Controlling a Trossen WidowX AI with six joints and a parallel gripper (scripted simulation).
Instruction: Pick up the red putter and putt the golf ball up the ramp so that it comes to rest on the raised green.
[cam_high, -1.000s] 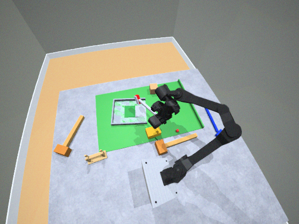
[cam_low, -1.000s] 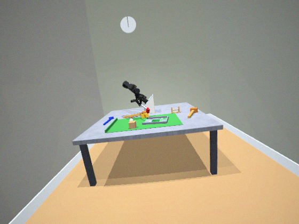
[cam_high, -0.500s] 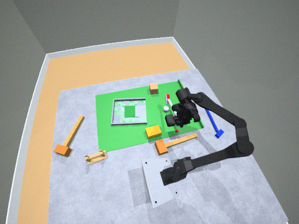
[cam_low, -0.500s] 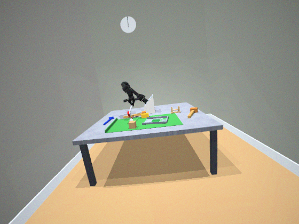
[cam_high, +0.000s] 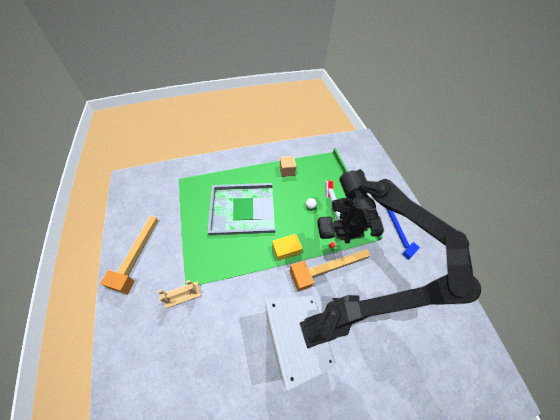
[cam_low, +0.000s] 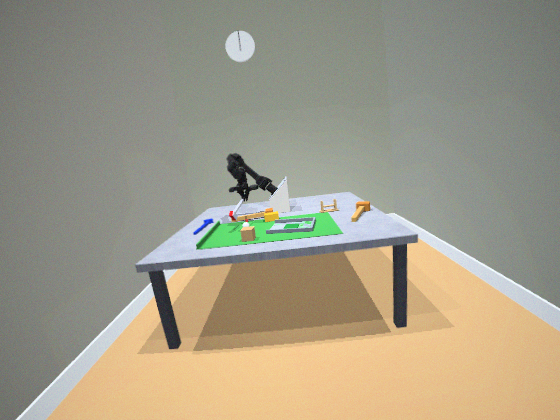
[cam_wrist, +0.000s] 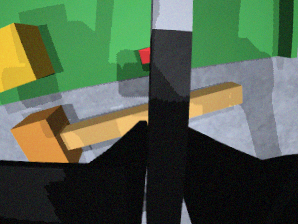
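Now: the small red cube 30 mm ahead of my gripper tip, 10 mm to the right of it and 120 mm below it. The rest, counted from my gripper tip: yellow block 60 mm ahead, 160 mm to the left, 110 mm below; then white golf ball 220 mm ahead, 10 mm to the left, 110 mm below; then red putter 120 mm ahead, 20 mm to the right, 10 mm below.
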